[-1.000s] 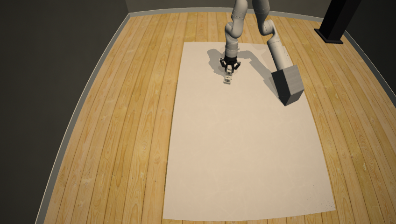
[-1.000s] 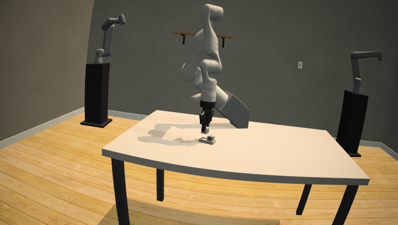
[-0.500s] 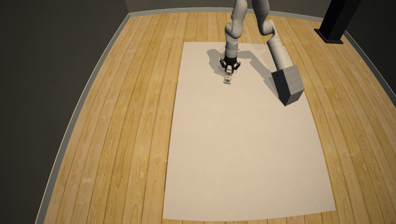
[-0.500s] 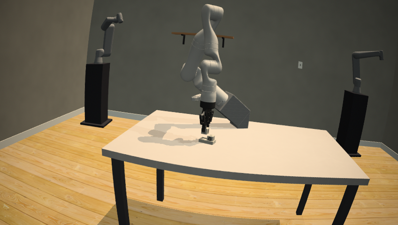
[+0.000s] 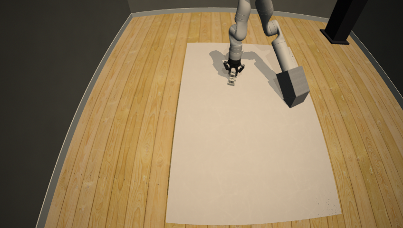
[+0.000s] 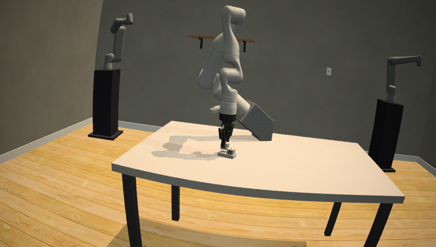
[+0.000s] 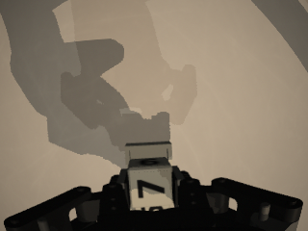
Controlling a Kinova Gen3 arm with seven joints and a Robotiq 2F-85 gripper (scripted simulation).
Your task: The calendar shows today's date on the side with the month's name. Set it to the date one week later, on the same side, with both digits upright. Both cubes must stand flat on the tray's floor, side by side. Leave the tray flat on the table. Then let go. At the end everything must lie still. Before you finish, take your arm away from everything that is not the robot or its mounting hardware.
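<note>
Right now the white calendar tray is 5 cm below my hand and 1 cm to the left of it. Round my hand: white digit cube 1 cm below.
</note>
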